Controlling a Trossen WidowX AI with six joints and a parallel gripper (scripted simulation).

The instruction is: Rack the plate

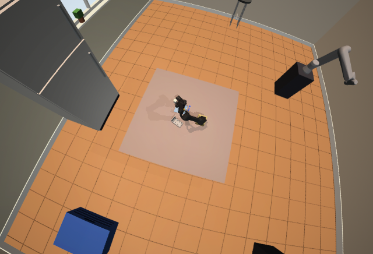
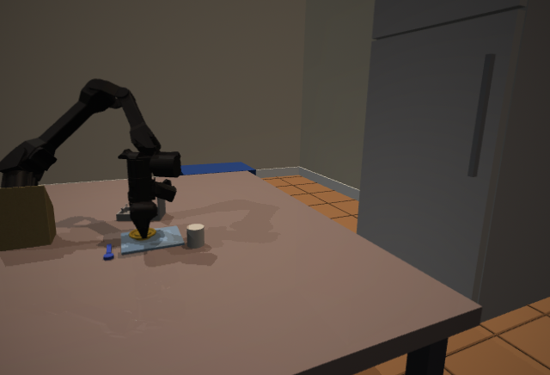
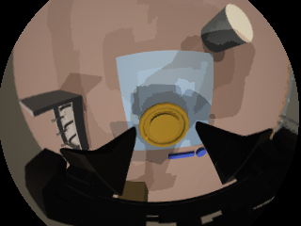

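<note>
Right now the yellow plate is 1 cm below my gripper tip. Also, from my gripper tip: light blue mat: 2 cm ahead, 1 cm to the right, 2 cm below; then beige cup: 12 cm ahead, 8 cm to the right; then blue spoon: 8 cm behind, 6 cm to the right, 2 cm below.
</note>
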